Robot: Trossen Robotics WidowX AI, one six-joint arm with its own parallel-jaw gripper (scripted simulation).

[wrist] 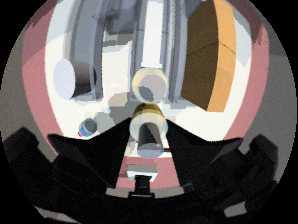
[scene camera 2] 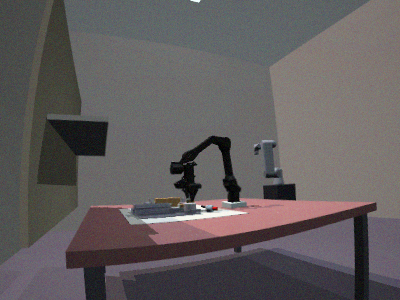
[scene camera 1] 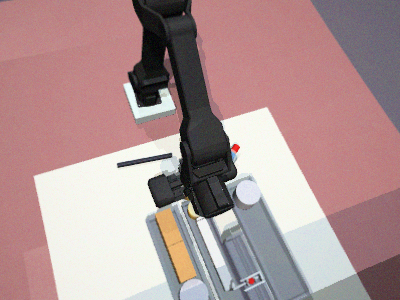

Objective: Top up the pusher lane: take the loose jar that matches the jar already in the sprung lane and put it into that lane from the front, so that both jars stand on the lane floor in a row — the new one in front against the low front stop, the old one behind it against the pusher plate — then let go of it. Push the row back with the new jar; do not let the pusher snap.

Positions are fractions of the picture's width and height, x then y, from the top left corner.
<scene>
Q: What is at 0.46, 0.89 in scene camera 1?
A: An orange box.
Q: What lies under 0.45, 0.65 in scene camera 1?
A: The gripper.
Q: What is the gripper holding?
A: A cream jar.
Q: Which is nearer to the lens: the cream jar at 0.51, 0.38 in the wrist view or the orange box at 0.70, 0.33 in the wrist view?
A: The cream jar.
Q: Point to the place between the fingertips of the gripper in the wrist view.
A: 0.50, 0.54
</scene>
